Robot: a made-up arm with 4 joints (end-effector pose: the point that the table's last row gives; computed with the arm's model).
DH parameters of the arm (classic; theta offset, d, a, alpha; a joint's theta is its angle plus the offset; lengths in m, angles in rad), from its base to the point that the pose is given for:
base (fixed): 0 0.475 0.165 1.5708
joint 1: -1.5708 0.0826 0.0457 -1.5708
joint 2: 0 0.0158 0.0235 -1.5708
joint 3: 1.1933 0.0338 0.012 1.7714
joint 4: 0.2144 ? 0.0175 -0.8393
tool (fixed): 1.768 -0.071 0 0
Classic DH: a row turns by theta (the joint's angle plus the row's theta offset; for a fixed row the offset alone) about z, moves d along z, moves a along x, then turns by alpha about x.
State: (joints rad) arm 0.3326 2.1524 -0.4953 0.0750
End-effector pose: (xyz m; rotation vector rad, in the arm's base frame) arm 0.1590 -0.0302 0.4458 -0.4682 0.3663 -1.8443
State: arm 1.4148 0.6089 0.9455 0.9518
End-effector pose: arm 0.1803 -0.0647 0.4286 -1.6896 -0.8163 -1.9433
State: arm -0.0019 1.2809 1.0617 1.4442
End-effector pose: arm 0.1257 -0.0755 0.4839 -2.0408 0.2480 -0.0870
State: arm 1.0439 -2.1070 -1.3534 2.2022
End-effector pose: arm 0.2604 -0.1718 0.4619 -0.4941 1.1528 2.1370
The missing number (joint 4, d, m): 0.053
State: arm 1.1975 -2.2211 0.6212 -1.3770
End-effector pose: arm 0.2051 -0.1033 0.5076 2.4997 0.5732 -0.8848
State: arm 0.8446 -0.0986 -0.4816 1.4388
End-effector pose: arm 0.2490 -0.0365 0.3762 0.8552 -0.2667 2.9610
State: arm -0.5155 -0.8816 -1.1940 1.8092
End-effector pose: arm 0.1172 -0.0957 0.3317 1.6591 0.4659 2.5811
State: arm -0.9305 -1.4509 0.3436 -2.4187
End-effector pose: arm 0.1200 -0.1074 0.3704 0.5362 -0.6187 1.7685
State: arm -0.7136 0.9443 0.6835 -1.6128
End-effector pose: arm 0.1640 -0.0503 0.3958 -0.0632 -1.1796 -0.5795
